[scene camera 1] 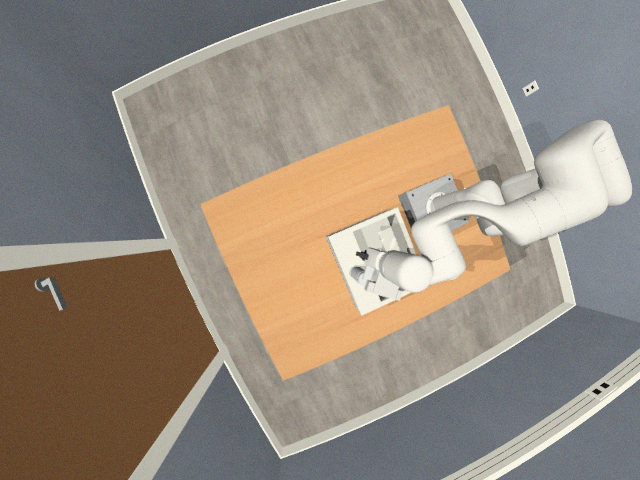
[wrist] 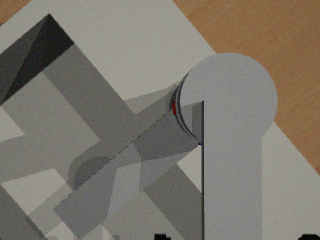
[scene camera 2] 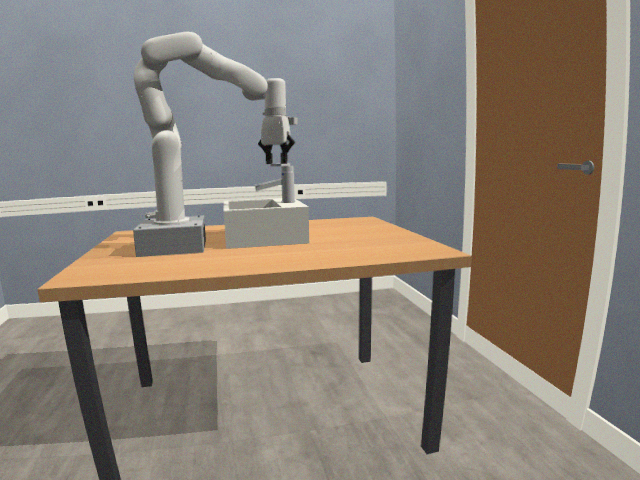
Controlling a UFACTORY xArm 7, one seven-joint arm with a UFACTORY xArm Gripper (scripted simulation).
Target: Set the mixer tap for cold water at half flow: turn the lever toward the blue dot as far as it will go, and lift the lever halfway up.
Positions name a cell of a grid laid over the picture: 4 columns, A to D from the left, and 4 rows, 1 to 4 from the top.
Labels:
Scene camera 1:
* white sink block: C2
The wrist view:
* grey mixer tap: C3
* white sink block: B2
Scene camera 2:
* my gripper: B2
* white sink block: B2

